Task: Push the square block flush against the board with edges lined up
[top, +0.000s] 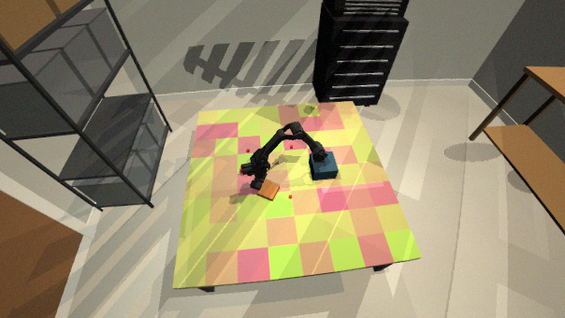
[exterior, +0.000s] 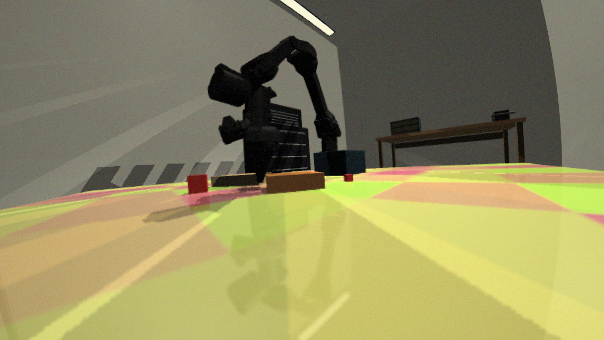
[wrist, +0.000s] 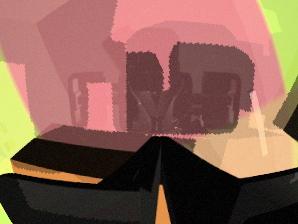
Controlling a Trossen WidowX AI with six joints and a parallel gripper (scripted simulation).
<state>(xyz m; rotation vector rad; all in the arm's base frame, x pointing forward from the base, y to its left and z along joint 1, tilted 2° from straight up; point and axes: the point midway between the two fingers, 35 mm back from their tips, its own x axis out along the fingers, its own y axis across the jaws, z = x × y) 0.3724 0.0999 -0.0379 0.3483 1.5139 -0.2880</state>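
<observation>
The orange square block lies 40 mm behind my gripper tip and 60 mm to the left of it. The rest, counted from my gripper tip: tan board (30 mm behind, 180 mm to the right); red cube (110 mm ahead, 100 mm to the right, 10 mm above).
</observation>
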